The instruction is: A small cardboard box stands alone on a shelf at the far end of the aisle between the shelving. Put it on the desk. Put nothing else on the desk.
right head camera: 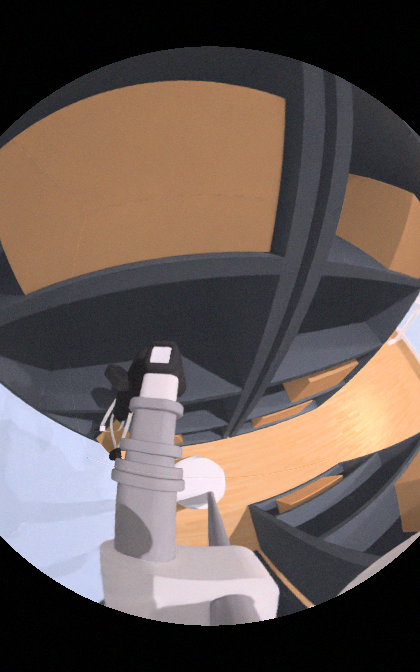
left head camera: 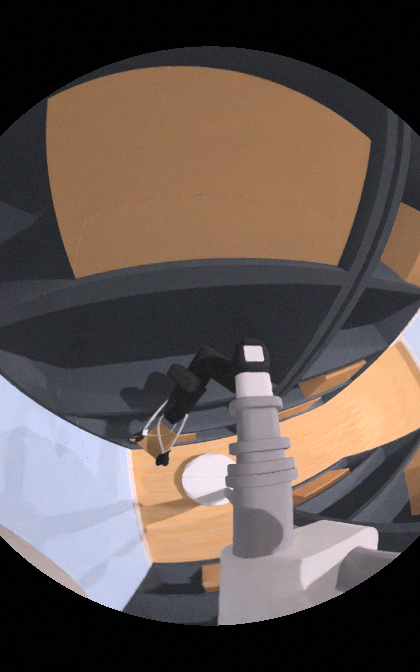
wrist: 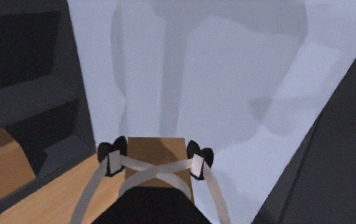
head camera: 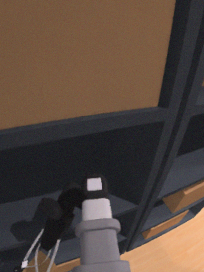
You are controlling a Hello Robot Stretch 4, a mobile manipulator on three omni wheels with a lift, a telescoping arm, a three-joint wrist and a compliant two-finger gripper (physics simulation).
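Places are measured from the robot's base along level axes (x down, y ahead, z right), in centimetres.
Where they show: gripper, fingertip midpoint: [wrist: 157,150].
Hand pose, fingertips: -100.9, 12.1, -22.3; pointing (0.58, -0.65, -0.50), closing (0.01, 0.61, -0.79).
Things, the pixels of their centre, and the offset from my fingertips, as dx, dy, dz.
- small cardboard box, body centre: [wrist: 156,188] +0.1, +4.0, +2.9
- very large cardboard box, body centre: [head camera: 55,48] -54.7, +35.4, +14.8
The small cardboard box [head camera: 40,260] [left head camera: 156,440] [right head camera: 106,440] [wrist: 156,145] is a plain brown block between the two black fingertips. My gripper [left head camera: 149,448] [right head camera: 109,441] [wrist: 157,150] is shut on it, with a fingertip against each side in the wrist view. In the head camera view the gripper is cut off at the bottom edge. In the left head camera view, gripper and box are in front of the dark shelving [left head camera: 210,274], beyond its front edge. The arm's grey tube hides part of the gripper in the right head camera view. The desk does not show.
A very large cardboard box [head camera: 80,60] [left head camera: 210,170] [right head camera: 150,170] fills the compartment above the arm. Another dark shelving unit [right head camera: 270,530] with boxes stands across the wooden floor [left head camera: 165,535]. A pale blue wall [left head camera: 65,480] [wrist: 225,75] is close to the gripper. A white disc [left head camera: 207,479] shows over the floor.
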